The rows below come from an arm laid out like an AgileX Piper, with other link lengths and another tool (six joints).
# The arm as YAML. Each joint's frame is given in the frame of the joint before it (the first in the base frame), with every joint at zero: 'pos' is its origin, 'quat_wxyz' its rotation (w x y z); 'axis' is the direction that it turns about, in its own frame. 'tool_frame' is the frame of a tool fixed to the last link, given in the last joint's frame.
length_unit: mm
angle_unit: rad
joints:
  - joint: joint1
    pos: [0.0, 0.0, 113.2]
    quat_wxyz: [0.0, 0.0, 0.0, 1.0]
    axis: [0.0, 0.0, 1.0]
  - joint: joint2
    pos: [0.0, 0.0, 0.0]
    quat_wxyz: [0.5, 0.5, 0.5, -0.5]
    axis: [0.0, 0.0, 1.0]
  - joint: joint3
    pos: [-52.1, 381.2, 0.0]
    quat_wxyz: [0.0, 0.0, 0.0, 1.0]
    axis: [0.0, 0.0, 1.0]
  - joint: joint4
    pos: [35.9, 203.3, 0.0]
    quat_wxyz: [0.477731, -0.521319, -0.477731, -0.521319]
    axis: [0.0, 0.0, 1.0]
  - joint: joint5
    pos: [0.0, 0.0, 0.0]
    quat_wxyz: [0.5, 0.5, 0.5, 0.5]
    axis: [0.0, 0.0, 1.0]
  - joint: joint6
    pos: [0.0, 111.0, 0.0]
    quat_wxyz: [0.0, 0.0, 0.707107, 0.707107]
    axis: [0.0, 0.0, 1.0]
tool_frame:
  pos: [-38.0, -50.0, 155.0]
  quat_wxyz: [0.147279, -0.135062, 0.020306, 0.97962]
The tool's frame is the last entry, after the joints.
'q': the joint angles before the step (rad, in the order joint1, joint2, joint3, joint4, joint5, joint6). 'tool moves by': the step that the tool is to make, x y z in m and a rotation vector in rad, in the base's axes. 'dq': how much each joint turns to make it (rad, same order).
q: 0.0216, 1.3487, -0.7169, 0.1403, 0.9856, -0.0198
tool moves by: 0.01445, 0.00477, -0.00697, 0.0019, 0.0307, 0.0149
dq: 0.0179, 0.0680, -0.0301, 0.0040, -0.0074, 0.0000
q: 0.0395, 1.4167, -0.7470, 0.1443, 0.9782, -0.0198
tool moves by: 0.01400, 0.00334, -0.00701, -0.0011, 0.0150, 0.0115
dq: 0.0130, 0.0559, -0.0211, 0.0015, -0.0197, -0.0017
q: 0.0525, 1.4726, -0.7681, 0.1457, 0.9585, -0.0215
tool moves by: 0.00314, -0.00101, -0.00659, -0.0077, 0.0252, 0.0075
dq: 0.0016, 0.0338, -0.0043, -0.0075, -0.0037, -0.0020
